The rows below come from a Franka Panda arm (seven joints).
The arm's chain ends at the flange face. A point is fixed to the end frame.
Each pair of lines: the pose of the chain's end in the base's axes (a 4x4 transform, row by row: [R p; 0 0 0 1], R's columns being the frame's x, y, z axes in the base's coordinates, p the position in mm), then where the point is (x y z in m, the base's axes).
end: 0.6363, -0.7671, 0.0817, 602.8; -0.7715, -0.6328, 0.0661, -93.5; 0.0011, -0.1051, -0.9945, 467.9; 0, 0, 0, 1
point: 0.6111 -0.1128 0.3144
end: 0.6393, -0.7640, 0.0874, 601.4; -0.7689, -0.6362, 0.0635, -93.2; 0.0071, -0.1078, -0.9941, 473.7; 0, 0, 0, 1
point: 0.6107 -0.1129 0.3204
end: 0.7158, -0.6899, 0.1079, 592.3; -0.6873, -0.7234, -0.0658, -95.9; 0.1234, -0.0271, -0.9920, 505.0; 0, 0, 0, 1
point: 0.6078 -0.1356 0.3561
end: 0.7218, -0.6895, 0.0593, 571.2; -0.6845, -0.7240, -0.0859, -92.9; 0.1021, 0.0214, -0.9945, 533.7; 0, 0, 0, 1
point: 0.5795 -0.1356 0.3850
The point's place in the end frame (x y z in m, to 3 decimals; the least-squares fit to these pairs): 0.020 0.022 0.152
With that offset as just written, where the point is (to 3 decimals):
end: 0.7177, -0.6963, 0.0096, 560.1; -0.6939, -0.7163, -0.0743, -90.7; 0.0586, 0.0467, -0.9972, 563.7; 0, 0, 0, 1
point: 0.561 -0.132 0.414
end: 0.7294, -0.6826, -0.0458, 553.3; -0.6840, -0.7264, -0.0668, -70.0; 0.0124, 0.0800, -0.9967, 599.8; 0, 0, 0, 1
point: 0.546 -0.110 0.450
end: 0.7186, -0.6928, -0.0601, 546.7; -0.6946, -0.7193, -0.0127, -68.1; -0.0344, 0.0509, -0.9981, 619.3; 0, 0, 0, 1
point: 0.537 -0.100 0.468
